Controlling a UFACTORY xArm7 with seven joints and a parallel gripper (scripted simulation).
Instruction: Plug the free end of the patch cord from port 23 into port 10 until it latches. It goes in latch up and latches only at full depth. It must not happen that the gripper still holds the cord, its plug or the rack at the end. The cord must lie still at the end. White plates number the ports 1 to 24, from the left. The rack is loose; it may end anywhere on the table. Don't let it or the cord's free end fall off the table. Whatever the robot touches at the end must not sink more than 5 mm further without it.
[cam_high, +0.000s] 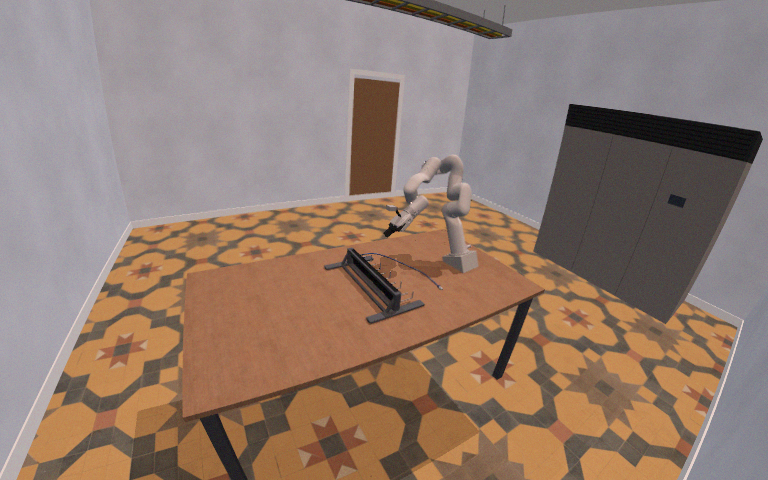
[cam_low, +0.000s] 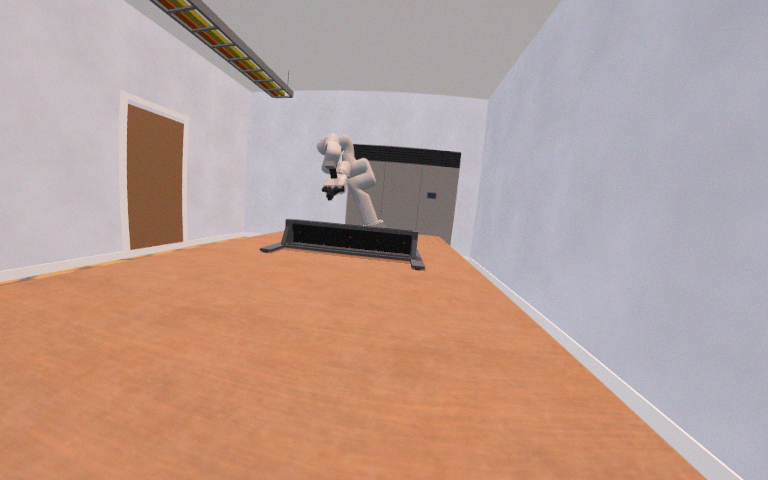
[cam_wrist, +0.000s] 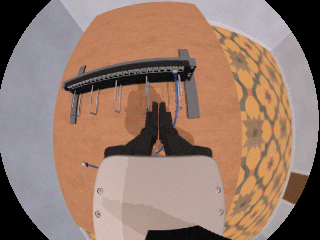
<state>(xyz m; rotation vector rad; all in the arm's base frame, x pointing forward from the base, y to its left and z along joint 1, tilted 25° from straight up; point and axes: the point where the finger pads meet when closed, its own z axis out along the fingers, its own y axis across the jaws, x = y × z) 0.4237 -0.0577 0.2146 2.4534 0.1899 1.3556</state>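
My gripper is now 14 cm past the patch cord plug, 32 cm to the right of it and 20 cm above it.
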